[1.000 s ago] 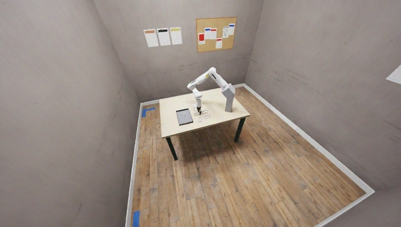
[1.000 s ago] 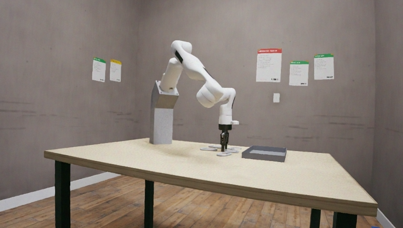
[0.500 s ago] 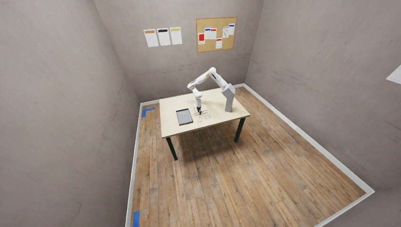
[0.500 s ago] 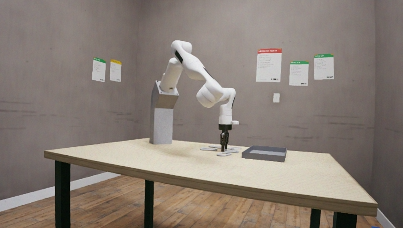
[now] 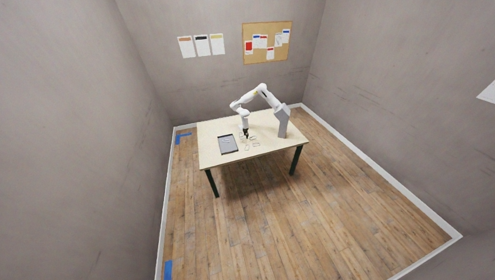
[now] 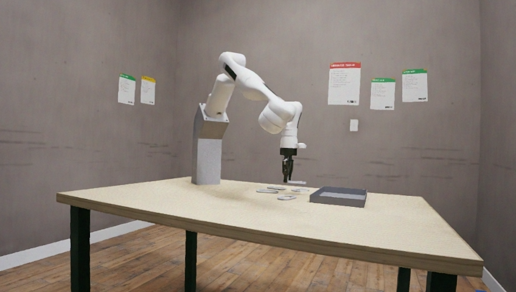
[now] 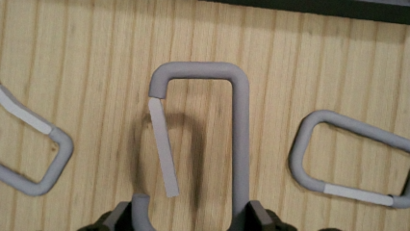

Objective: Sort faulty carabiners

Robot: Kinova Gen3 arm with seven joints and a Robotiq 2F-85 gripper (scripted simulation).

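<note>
My hand is 50 mm short of the carabiner gate, 10 mm to the right of it and 10 mm above it. Round my hand: grey tray (230 mm ahead, 60 mm below, 50 mm to the right).
</note>
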